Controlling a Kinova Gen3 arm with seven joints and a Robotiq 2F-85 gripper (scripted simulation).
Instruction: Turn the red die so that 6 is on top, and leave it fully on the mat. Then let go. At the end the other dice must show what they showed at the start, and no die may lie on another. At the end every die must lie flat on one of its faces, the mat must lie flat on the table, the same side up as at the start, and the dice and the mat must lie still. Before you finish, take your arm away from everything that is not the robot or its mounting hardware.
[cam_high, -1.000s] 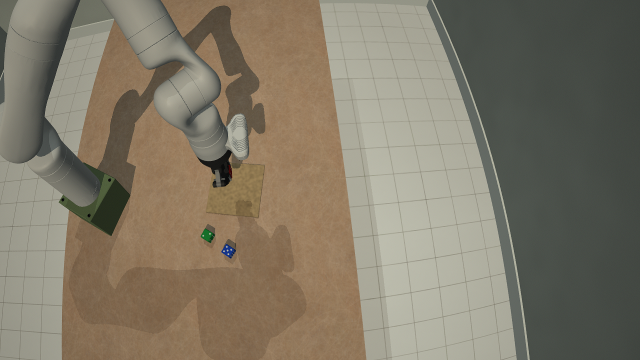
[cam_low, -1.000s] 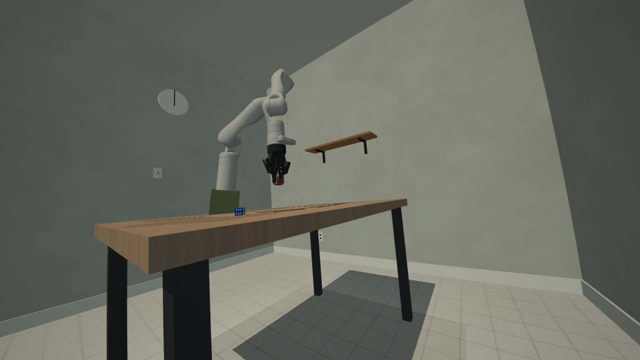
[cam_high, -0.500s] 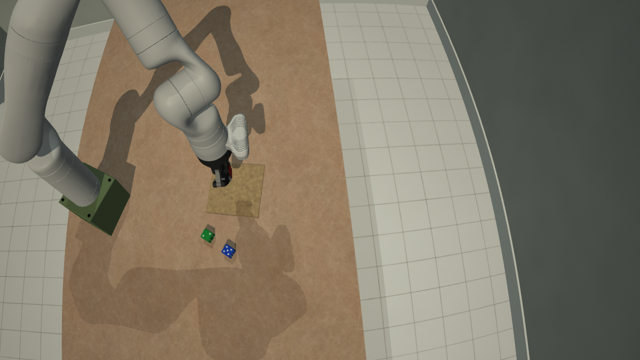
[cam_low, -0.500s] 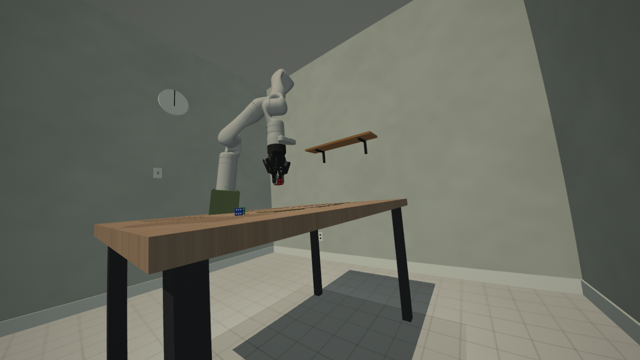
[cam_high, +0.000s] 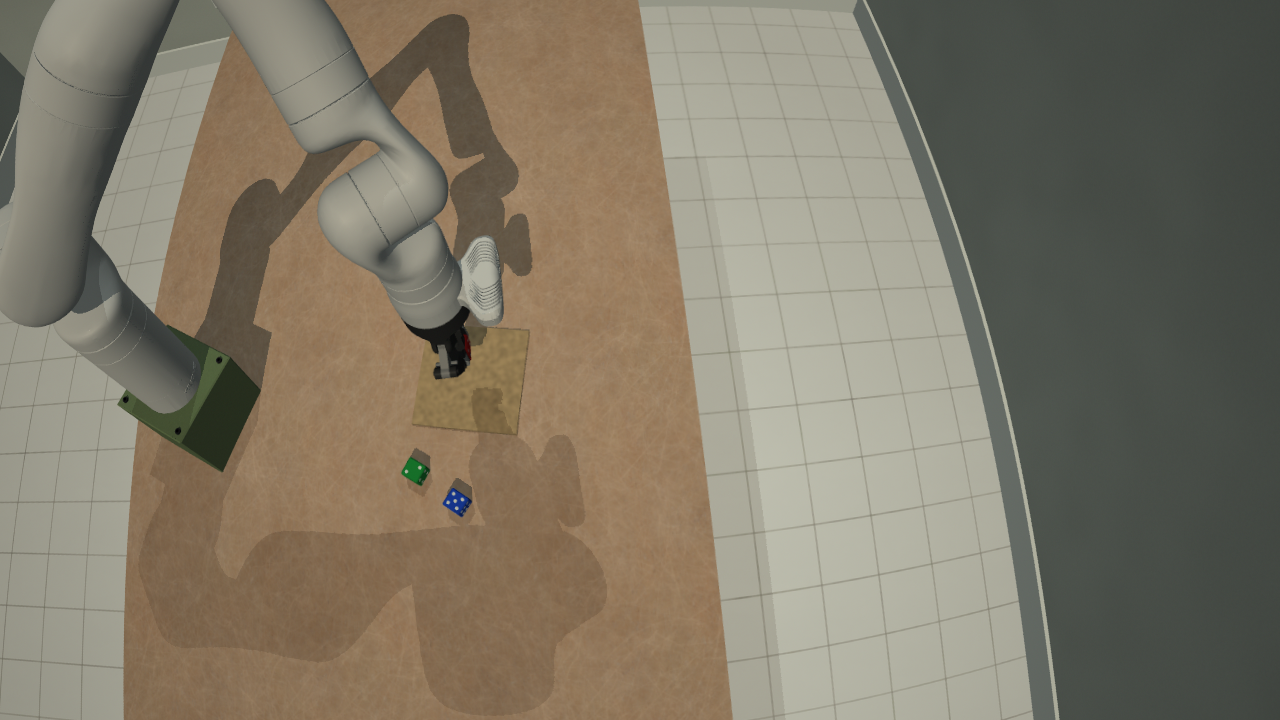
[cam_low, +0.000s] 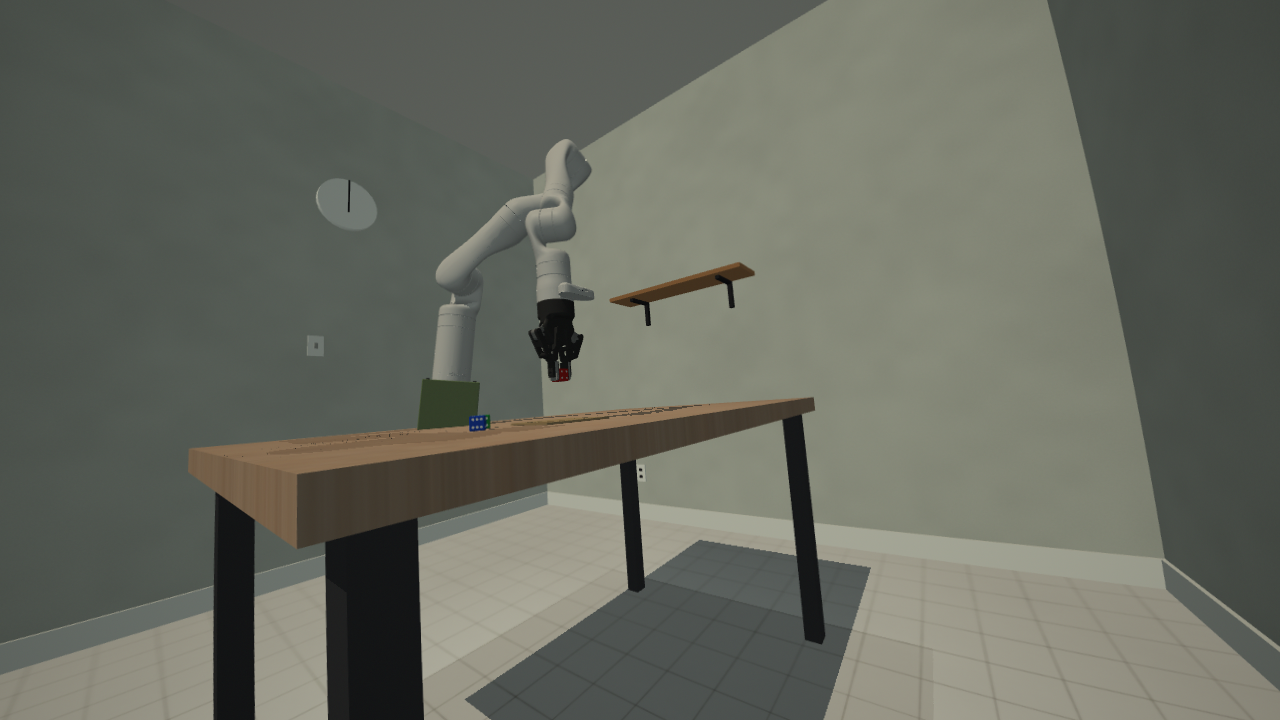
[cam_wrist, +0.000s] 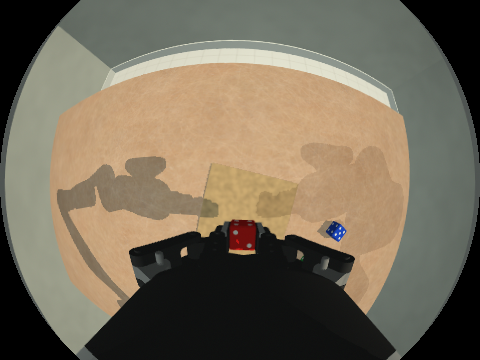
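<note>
Right now my hand is 10 cm above the tan mat. From my hand the other things lie so: red die (1 cm below); green die (14 cm to the right, 9 cm below, 6 cm behind); blue die (17 cm to the right, 9 cm below).
</note>
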